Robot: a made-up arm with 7 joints.
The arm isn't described. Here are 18 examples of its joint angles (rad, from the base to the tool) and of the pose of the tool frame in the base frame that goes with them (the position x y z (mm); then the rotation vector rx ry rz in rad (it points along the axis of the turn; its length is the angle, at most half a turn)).
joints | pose
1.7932 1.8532 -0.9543 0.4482 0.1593 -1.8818 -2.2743 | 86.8 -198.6 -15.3 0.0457 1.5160 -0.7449
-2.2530 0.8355 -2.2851 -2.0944 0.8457 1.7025 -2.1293 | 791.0 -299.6 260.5 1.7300 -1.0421 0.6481
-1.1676 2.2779 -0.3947 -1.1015 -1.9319 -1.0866 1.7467 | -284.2 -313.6 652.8 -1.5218 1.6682 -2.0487
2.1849 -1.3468 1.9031 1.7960 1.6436 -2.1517 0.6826 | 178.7 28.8 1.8 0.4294 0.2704 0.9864
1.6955 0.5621 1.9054 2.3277 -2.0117 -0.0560 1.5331 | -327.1 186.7 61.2 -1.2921 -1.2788 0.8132
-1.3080 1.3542 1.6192 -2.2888 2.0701 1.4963 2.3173 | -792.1 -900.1 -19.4 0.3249 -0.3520 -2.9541
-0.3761 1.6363 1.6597 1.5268 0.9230 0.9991 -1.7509 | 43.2 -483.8 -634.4 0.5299 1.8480 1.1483
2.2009 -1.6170 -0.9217 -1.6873 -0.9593 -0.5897 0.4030 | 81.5 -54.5 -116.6 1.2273 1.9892 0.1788
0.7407 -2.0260 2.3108 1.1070 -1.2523 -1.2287 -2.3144 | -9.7 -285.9 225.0 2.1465 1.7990 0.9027
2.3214 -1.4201 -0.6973 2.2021 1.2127 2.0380 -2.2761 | 32.1 322.0 957.0 2.2838 -0.9133 1.8619
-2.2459 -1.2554 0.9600 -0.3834 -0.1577 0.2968 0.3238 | -45.4 -740.2 11.2 0.9479 -0.7773 1.2332
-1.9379 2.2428 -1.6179 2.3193 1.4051 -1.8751 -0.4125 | -411.0 -188.1 146.7 0.0186 -0.2338 2.8546
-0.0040 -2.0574 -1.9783 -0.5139 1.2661 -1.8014 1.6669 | 139.0 -242.3 154.6 0.0435 1.5133 0.1012
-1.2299 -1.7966 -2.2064 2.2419 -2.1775 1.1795 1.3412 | 575.8 270.9 755.4 -0.2698 -0.6921 -1.1132
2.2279 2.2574 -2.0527 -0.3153 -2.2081 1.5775 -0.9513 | -613.3 109.6 400.2 -2.6644 -0.3468 0.8702
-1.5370 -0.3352 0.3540 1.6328 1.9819 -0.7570 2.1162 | 189.8 -640.6 -304.7 2.5973 -0.7932 -0.0249
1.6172 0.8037 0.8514 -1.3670 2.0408 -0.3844 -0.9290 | 507.0 -854.6 392.1 0.3207 2.0430 -0.7657
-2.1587 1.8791 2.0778 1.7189 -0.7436 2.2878 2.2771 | 496.1 -230.8 706.2 -2.0889 -1.3915 -1.0631
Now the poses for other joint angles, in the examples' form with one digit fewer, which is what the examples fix.
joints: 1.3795 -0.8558 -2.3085 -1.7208 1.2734 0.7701 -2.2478
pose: 669 366 426 -0.484 -0.077 1.455
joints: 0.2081 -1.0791 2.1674 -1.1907 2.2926 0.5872 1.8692
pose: -793 -404 268 1.041 -1.895 1.235
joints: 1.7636 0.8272 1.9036 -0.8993 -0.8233 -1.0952 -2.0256
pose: 113 -364 148 1.645 2.226 1.043
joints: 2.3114 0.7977 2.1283 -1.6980 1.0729 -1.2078 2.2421
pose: 308 -203 208 0.235 1.054 1.160
